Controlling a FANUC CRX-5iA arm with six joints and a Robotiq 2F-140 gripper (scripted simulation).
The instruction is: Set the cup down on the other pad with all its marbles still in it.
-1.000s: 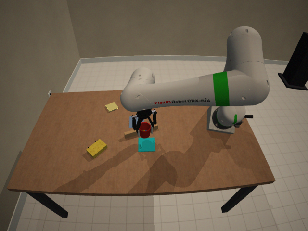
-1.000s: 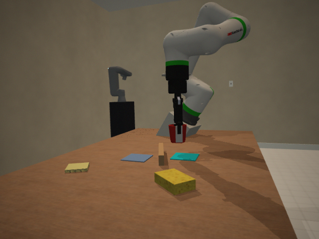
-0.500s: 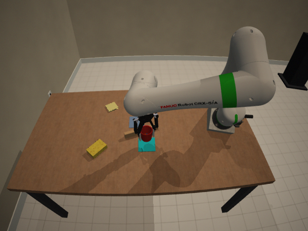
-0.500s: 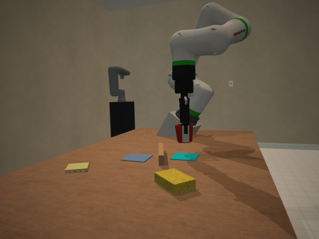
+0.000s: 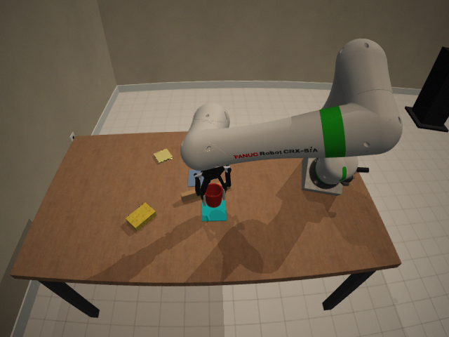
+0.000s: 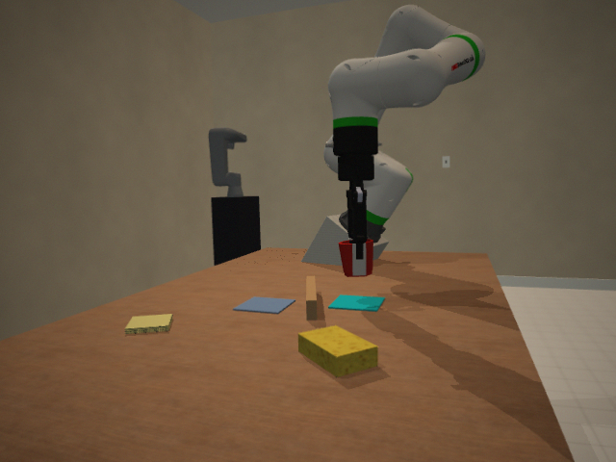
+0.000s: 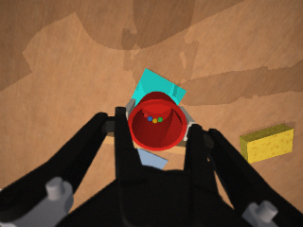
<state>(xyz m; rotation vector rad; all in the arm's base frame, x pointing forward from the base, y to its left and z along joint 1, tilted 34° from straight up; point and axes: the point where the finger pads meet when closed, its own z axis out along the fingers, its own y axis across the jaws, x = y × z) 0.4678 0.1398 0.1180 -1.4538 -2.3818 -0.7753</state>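
Right now the teal pad is 11 cm below my hand. Round my hand: thick yellow sponge (29 cm ahead, 8 cm to the left, 8 cm below); then wooden rail (5 cm ahead, 9 cm to the right, 9 cm below); then red cup (1 cm below).
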